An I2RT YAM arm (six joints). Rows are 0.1 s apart.
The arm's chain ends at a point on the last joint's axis. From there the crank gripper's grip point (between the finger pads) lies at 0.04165 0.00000 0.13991 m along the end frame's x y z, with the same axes.
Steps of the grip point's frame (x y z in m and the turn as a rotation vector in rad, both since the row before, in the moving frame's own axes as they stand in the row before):
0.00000, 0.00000, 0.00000, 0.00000, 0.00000, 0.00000
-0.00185, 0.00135, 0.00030, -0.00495, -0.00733, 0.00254
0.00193, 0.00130, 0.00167, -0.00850, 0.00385, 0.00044
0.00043, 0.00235, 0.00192, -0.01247, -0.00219, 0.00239
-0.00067, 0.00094, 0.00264, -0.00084, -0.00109, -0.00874
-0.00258, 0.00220, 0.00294, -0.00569, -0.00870, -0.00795
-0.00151, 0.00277, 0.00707, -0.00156, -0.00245, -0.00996
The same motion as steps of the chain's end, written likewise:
0.00000, 0.00000, 0.00000, 0.00000, 0.00000, 0.00000
-0.00082, 0.00055, 0.00000, -0.00495, -0.00733, 0.00254
0.00139, 0.00009, 0.00184, -0.00850, 0.00385, 0.00044
0.00074, 0.00051, 0.00184, -0.01247, -0.00219, 0.00239
-0.00052, 0.00119, 0.00259, -0.00084, -0.00109, -0.00874
-0.00136, 0.00173, 0.00258, -0.00569, -0.00870, -0.00795
-0.00117, 0.00296, 0.00697, -0.00156, -0.00245, -0.00996

